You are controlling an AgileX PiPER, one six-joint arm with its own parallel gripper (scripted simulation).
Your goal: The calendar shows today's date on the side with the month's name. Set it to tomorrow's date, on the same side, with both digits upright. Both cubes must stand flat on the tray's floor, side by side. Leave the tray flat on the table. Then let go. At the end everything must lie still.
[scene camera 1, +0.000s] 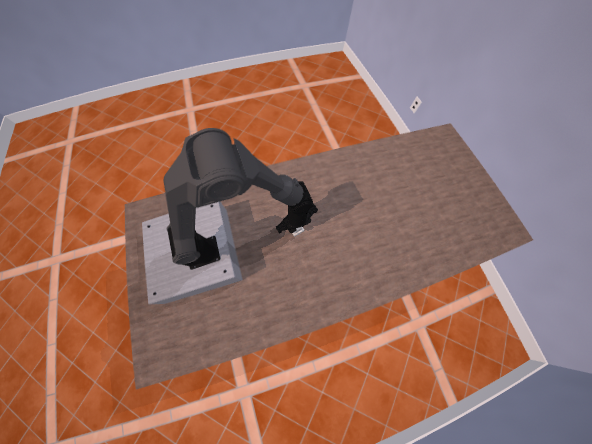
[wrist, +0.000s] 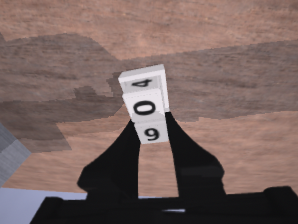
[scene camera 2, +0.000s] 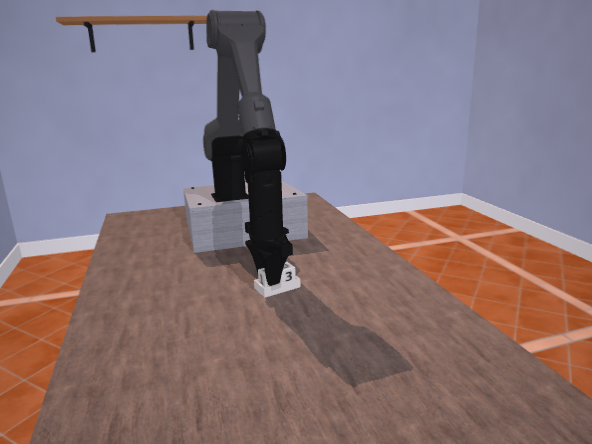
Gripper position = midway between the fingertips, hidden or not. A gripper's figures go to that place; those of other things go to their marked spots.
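My gripper (wrist: 152, 121), 0.13 m from the lens. Small white tray (wrist: 158, 70), 0.10 m from the lens.
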